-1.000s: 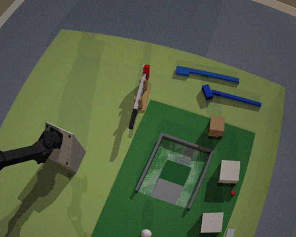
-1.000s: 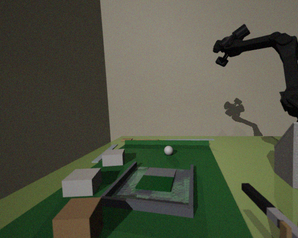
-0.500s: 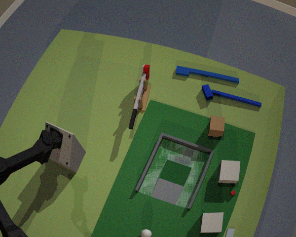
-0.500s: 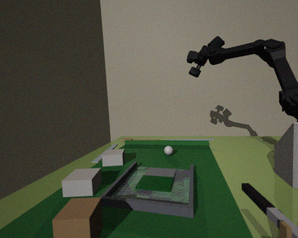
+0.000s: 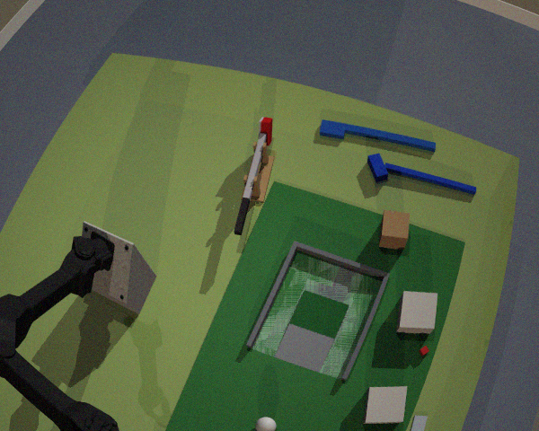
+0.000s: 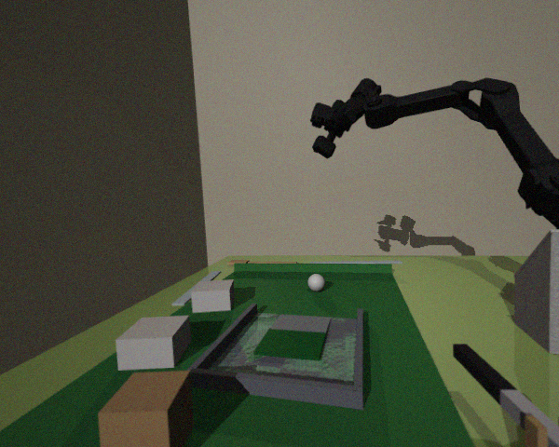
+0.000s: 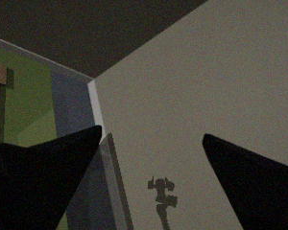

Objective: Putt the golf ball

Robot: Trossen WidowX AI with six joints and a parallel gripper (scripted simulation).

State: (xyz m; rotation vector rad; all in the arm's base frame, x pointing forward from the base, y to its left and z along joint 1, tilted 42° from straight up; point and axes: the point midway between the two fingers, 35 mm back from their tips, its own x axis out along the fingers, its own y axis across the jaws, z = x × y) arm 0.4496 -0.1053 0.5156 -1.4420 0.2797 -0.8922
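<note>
Now: gripper tip 79 cm to the right of the red putter, 36 cm above it and 33 cm past it. Round my gripper tip: white golf ball (39 cm below, 30 cm to the left, 4 cm behind); small red cube (59 cm to the left, 40 cm below, 18 cm ahead); brown block (80 cm to the left, 38 cm below).
</note>
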